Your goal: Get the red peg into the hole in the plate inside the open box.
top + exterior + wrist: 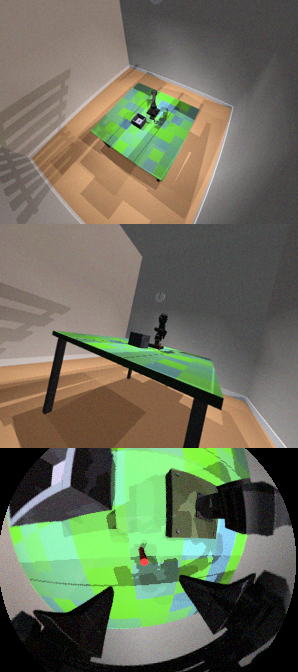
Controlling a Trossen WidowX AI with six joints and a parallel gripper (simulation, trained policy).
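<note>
Right now the red peg is 90 mm below my gripper tip and 10 mm to the right of it.
</note>
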